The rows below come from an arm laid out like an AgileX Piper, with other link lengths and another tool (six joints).
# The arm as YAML. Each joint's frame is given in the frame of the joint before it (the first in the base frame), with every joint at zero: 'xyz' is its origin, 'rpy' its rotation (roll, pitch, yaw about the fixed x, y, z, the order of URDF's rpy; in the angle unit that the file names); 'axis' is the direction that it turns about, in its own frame. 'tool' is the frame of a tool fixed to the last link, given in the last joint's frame.
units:
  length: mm
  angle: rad
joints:
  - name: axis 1
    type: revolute
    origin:
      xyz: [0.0, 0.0, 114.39]
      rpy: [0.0, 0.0, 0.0]
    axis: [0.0, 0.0, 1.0]
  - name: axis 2
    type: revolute
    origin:
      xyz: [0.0, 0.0, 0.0]
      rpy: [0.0, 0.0, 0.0]
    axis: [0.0, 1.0, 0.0]
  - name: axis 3
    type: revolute
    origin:
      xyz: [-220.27, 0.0, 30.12]
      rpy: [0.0, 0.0, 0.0]
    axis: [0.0, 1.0, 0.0]
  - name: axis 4
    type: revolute
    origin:
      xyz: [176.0, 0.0, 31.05]
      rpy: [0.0, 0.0, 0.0]
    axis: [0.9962, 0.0, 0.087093]
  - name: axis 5
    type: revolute
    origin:
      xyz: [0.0, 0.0, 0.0]
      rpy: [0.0, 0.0, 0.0]
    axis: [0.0, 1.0, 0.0]
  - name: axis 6
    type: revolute
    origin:
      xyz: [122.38, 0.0, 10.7]
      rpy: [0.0, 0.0, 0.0]
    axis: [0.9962, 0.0, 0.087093]
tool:
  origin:
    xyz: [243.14, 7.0, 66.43]
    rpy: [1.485, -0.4, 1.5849]
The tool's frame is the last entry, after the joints.
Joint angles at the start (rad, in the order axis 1, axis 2, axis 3, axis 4, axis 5, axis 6):
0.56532 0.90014 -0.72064 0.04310 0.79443 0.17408
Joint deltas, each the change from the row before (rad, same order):
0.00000 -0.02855 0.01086 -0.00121 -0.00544 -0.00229
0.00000 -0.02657 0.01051 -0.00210 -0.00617 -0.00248
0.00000 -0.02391 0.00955 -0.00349 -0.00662 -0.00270
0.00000 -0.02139 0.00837 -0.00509 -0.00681 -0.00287
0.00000 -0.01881 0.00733 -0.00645 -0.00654 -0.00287
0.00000 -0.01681 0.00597 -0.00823 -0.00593 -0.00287
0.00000 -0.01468 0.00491 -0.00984 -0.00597 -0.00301
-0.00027 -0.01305 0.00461 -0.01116 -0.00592 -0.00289
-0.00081 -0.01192 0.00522 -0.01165 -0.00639 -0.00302
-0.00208 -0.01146 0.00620 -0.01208 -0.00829 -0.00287
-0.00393 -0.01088 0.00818 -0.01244 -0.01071 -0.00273
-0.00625 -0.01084 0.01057 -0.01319 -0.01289 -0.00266
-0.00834 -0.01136 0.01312 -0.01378 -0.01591 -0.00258
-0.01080 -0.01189 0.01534 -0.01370 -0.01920 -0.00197
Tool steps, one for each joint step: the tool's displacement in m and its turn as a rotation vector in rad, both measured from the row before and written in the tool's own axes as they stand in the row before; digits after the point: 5 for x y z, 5 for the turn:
0.00224 0.00357 -0.00451 -0.01968 0.01224 -0.00326
0.00201 0.00363 -0.00414 -0.01934 0.01113 -0.00402
0.00171 0.00377 -0.00373 -0.01890 0.00953 -0.00517
0.00139 0.00397 -0.00338 -0.01862 0.00788 -0.00643
0.00097 0.00392 -0.00299 -0.01766 0.00601 -0.00737
0.00058 0.00407 -0.00277 -0.01732 0.00423 -0.00863
0.00025 0.00423 -0.00250 -0.01709 0.00266 -0.00990
-0.00025 0.00419 -0.00220 -0.01653 0.00092 -0.01055
-0.00072 0.00398 -0.00186 -0.01584 -0.00043 -0.01069
-0.00111 0.00432 -0.00167 -0.01682 -0.00130 -0.01004
-0.00182 0.00443 -0.00129 -0.01741 -0.00280 -0.00908
-0.00278 0.00449 -0.00094 -0.01814 -0.00490 -0.00828
-0.00343 0.00478 -0.00074 -0.01972 -0.00610 -0.00758
-0.00396 0.00524 -0.00061 -0.02164 -0.00690 -0.00571

